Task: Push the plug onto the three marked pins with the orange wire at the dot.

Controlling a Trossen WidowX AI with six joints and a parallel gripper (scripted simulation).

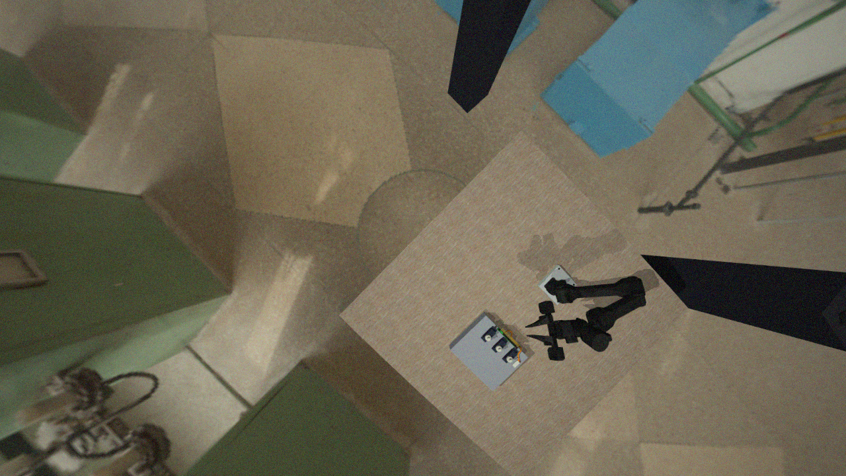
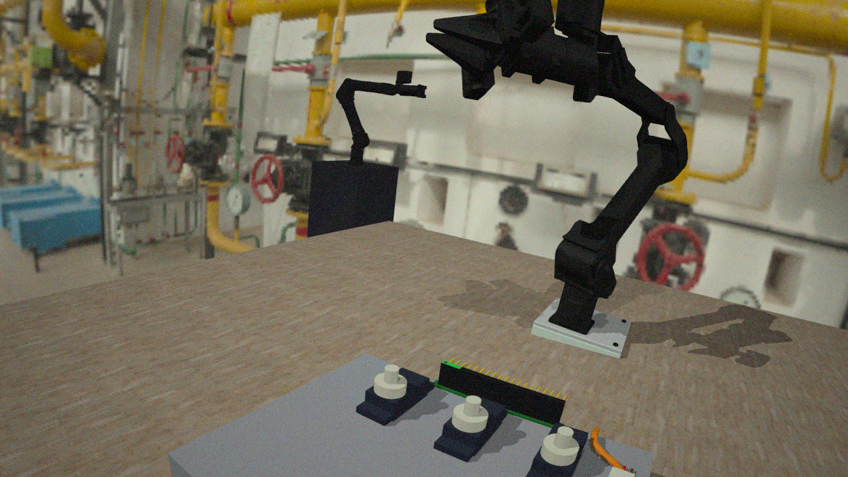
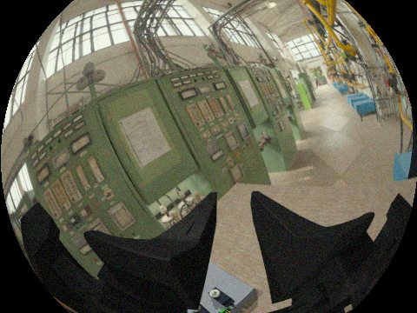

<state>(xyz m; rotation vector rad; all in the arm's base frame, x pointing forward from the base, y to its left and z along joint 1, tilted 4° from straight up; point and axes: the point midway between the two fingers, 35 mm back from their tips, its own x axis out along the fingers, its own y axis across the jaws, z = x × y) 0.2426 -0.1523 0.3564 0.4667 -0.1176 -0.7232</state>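
The black pin strip is 7 cm ahead of my gripper tip, 16 cm to the left of it and 33 cm below it. Round my gripper tip: grey holder plate: 23 cm ahead, 17 cm to the left, 37 cm below; green band: 8 cm ahead, 11 cm to the left, 32 cm below.
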